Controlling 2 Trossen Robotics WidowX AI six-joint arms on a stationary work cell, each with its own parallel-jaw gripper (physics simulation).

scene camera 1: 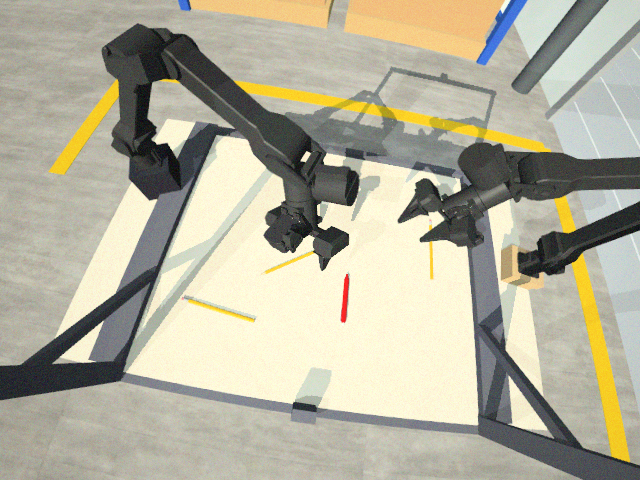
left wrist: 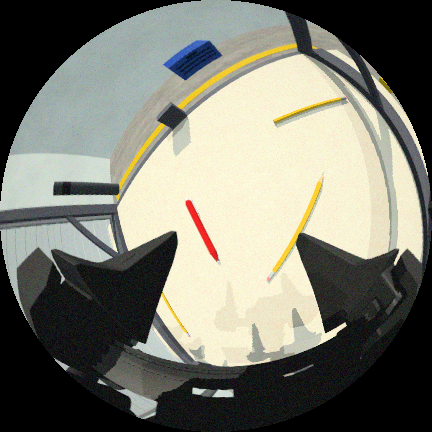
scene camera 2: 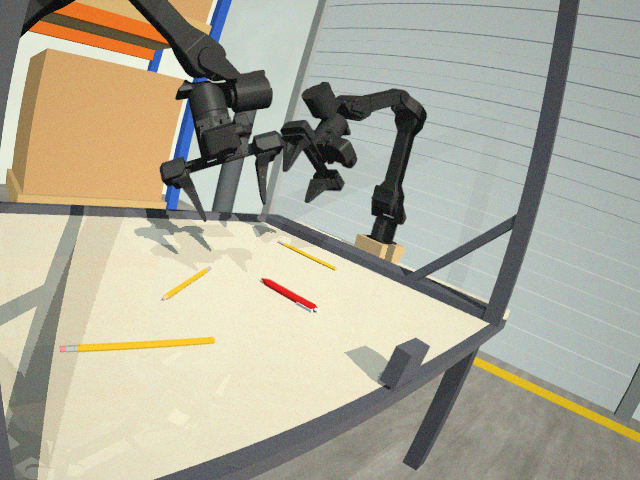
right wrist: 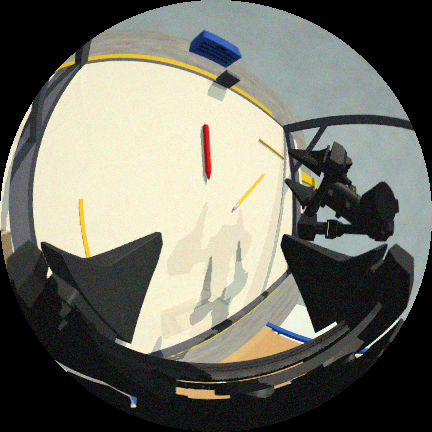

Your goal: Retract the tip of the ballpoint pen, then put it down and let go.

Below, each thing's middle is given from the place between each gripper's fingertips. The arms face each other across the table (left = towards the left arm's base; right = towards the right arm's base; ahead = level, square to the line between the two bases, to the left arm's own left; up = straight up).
My right hand is 400 mm to the left of the tan block (scene camera 1: pixel 509 256), 140 mm above it and 60 mm short of it. Round my right hand: small dark block (scene camera 2: pixel 406 359) (410 mm behind, 130 mm to the left, 130 mm below).
Right now the small dark block is 300 mm behind my left hand, 70 mm to the right of it and 90 mm below it. The rest, counted from my left hand: tan block: 170 mm ahead, 610 mm to the right, 100 mm below.
